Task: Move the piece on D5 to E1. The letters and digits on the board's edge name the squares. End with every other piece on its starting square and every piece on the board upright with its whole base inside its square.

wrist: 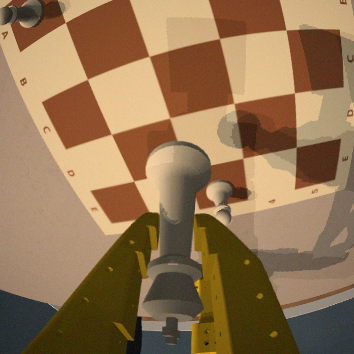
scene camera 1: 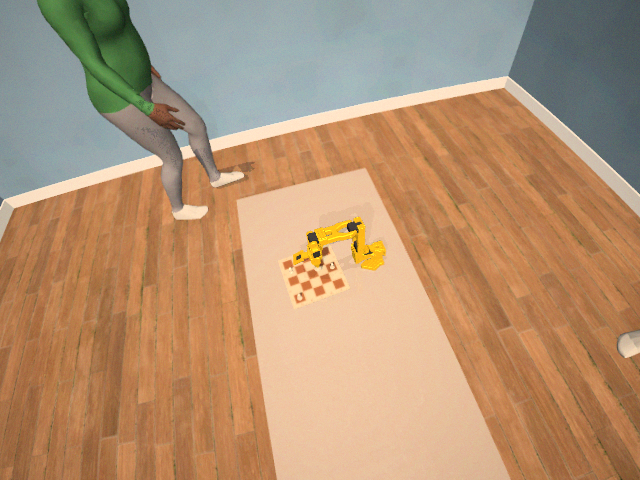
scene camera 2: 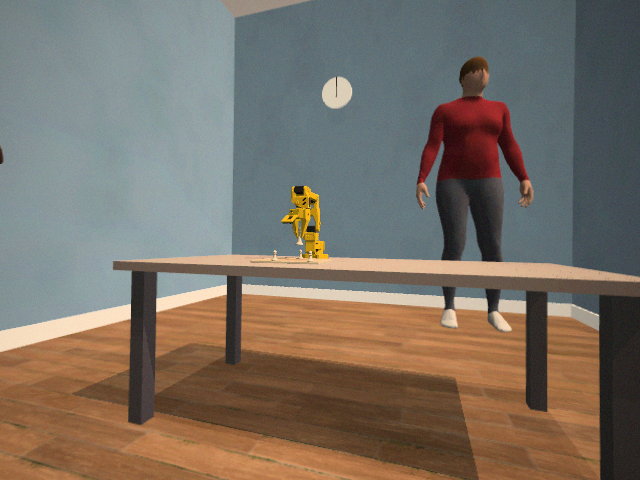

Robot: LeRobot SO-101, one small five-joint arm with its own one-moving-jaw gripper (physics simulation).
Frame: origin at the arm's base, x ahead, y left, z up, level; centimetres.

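Where they show: hand, its tool point: (wrist: 158,226) (scene camera 1: 317,265) (scene camera 2: 301,236); arm's base, origin of its link: (scene camera 1: 365,259) (scene camera 2: 313,258).
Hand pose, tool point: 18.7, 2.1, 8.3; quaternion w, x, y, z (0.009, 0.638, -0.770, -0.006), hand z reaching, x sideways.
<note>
Things, the pixels of their top centre, and the offset from my tool point, as dx, dy, dz. Level surfaces: height alone.
- pale king-like piece, centre of its top: (wrist: 169,342) (scene camera 2: 299,226) +0.0, -0.6, +3.6
- small pawn, centre of its top: (wrist: 223,223) (scene camera 2: 300,249) (scene camera 1: 331,262) -5.5, -2.3, -4.5
- third piece, centre of its top: (scene camera 2: 274,250) (scene camera 1: 289,267) +10.2, -4.9, -4.5
- long pale table, height of its surface: dz -8.3
My gripper (scene camera 1: 316,262) (scene camera 2: 299,233) (wrist: 176,217) is shut on a pale king-like piece (scene camera 2: 299,240) (wrist: 176,215), its base pointing down, raised above the board (scene camera 1: 295,304) (wrist: 107,227). The jaws press on both sides of its stem. In the wrist view, E1 (wrist: 120,202) is a dark corner square, left of the held piece's base. A small pawn (scene camera 1: 331,265) (scene camera 2: 300,253) (wrist: 220,192) stands on E3. Another piece (scene camera 1: 299,297) (scene camera 2: 310,256) (wrist: 31,14) stands on A1. A third piece (scene camera 1: 290,269) (scene camera 2: 274,255) stands near the board's left edge in scene camera 1, apparently on A4.
The board lies on a long pale table (scene camera 1: 361,372) (scene camera 2: 439,268). The yellow arm's base (scene camera 1: 373,258) (scene camera 2: 316,252) stands beside the E side of the board. The E3 pawn is close to E1 along that edge. A person in green (scene camera 1: 118,62) and one in red (scene camera 2: 470,139) stand beyond the table.
</note>
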